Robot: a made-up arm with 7 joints.
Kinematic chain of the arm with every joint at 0, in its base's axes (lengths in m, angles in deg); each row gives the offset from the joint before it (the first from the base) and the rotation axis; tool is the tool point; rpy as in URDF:
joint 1: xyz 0 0 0.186 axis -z
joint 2: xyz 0 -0.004 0.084 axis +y
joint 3: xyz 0 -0.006 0.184 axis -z
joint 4: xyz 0 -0.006 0.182 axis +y
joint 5: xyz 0 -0.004 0.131 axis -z
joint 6: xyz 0 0 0.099 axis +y
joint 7: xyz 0 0 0.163 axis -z
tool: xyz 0 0 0 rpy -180 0 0
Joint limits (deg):
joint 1: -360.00..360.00
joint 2: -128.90..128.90
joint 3: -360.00..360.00
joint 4: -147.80..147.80
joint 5: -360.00..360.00
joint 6: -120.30..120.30
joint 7: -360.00..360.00
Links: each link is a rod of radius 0.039 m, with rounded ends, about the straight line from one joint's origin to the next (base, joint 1, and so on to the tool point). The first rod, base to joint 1, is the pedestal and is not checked.
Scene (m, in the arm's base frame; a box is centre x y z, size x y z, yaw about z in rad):
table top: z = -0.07
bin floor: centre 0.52 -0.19 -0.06 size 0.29 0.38 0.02 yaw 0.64
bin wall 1: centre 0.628 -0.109 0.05 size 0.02 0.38 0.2 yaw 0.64
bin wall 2: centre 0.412 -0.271 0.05 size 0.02 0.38 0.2 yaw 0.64
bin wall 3: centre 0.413 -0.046 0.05 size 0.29 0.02 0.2 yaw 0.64
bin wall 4: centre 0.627 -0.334 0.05 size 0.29 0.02 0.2 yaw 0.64
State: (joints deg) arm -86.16 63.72 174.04 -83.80 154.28 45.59 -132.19
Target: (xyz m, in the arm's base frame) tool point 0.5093 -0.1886 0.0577
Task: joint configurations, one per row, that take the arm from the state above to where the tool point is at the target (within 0.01 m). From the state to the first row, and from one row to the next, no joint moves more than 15 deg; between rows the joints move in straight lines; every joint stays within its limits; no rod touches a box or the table.
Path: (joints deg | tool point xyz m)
1: -72.54 61.32 181.83 -84.74 161.60 33.89 -121.15 | 0.1202 0.4381 0.0935
2: -58.91 58.91 189.63 -85.67 168.92 22.18 -110.11 | 0.2952 0.3873 0.1151
3: -45.29 56.51 197.42 -86.61 176.24 10.48 -99.07 | 0.4396 0.2795 0.1540
4: -31.67 54.10 205.22 -87.54 183.56 -1.22 -88.03 | 0.5339 0.1320 0.2054
5: -18.04 51.70 213.01 -88.48 190.88 -12.93 -76.99 | 0.5687 -0.0326 0.2630
6: -4.42 49.30 220.81 -89.42 198.20 -24.63 -65.96 | 0.5453 -0.1916 0.3212
7: -4.38 55.06 220.61 -85.33 190.78 -14.64 -79.20 | 0.5494 -0.2046 0.2729
8: -4.35 60.82 220.41 -81.25 183.37 -4.65 -92.45 | 0.5473 -0.2110 0.2213
9: -4.31 66.58 220.22 -77.17 175.96 5.34 -105.70 | 0.5396 -0.2108 0.1673
10: -4.28 72.34 220.02 -73.09 168.55 15.33 -118.94 | 0.5267 -0.2032 0.1123
11: -4.24 78.11 219.83 -69.01 161.13 25.32 -132.19 | 0.5093 -0.1887 0.0577

